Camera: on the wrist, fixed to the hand. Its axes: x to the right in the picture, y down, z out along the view.
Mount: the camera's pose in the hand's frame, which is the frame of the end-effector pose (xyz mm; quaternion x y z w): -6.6 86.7 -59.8 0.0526 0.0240 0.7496 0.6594
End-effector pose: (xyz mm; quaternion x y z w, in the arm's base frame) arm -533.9 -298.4 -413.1 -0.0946 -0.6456 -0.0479 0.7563
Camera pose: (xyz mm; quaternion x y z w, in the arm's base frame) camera -460.2 -226.2 -435.5 -0.5054 -0.3392 0.5670 0.5551
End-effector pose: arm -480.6 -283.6 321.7 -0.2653 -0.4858 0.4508 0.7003
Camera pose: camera -458.8 -246.2 225.4 -0.5131 -0.0809 0.8414 0.1495
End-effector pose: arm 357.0 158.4 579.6 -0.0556 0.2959 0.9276 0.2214
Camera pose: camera 322.8 58.6 577.6 -0.1745 -0.2909 -0.7607 0.5535
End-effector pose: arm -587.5 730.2 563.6 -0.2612 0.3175 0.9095 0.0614
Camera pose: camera -579.8 625.5 574.7 -0.0472 -0.4545 -0.6228 0.6351
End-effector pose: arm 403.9 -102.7 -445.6 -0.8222 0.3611 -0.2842 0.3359
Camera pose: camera 322.7 -162.8 -476.1 -0.2470 0.8475 0.0257 0.4691
